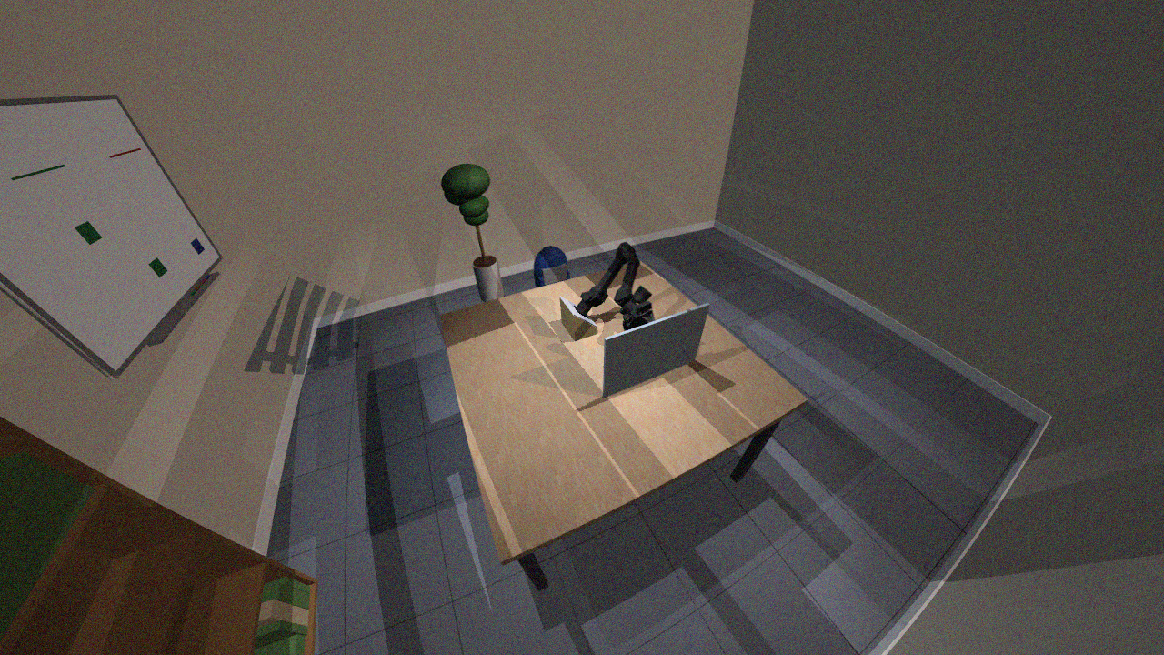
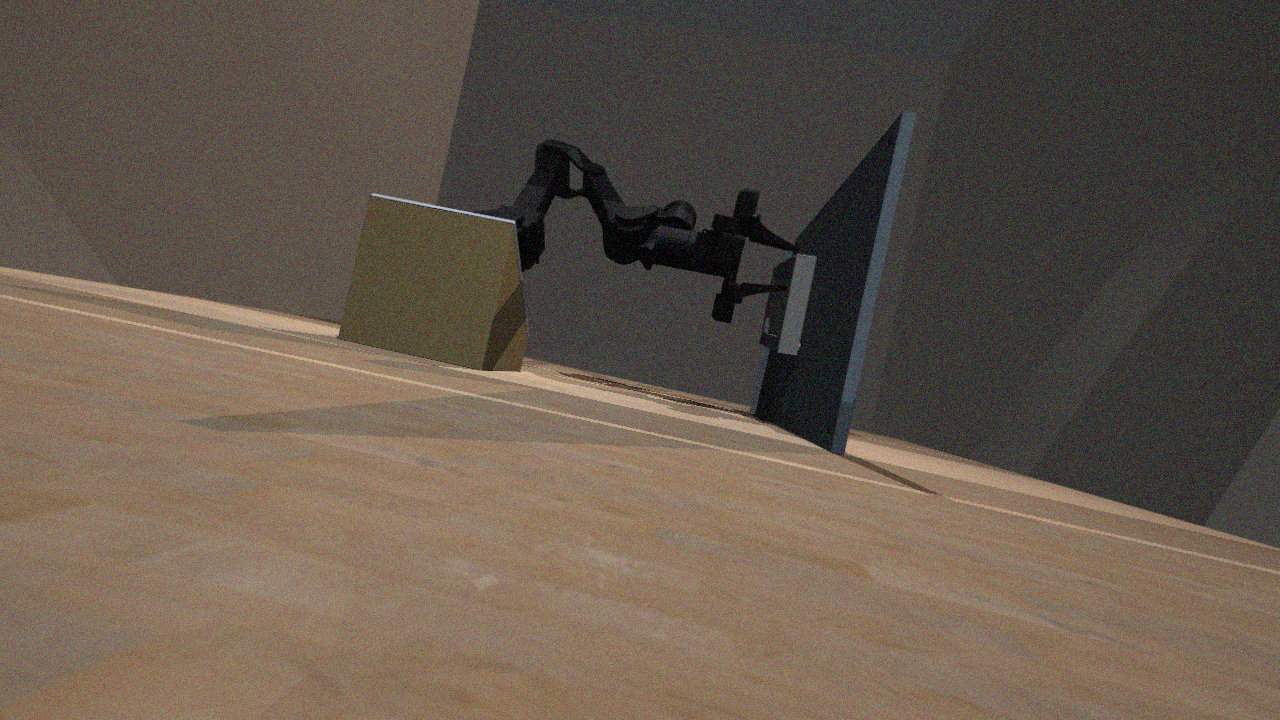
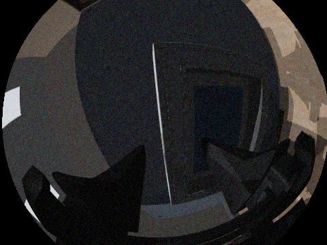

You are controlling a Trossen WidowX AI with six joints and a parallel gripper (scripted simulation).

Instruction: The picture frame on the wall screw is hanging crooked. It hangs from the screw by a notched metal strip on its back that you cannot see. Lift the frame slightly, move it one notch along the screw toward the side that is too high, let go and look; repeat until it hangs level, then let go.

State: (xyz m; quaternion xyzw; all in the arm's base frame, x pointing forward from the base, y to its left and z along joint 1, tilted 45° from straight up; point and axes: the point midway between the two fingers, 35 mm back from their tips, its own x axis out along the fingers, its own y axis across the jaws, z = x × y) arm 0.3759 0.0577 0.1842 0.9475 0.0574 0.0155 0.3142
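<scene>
Now: gripper tip 10 mm short of the picture frame, 10 mm to the right of it and 50 mm above it. Also, from my gripper tip: wall panel (20 mm ahead, 10 mm to the right, 70 mm below).
</scene>
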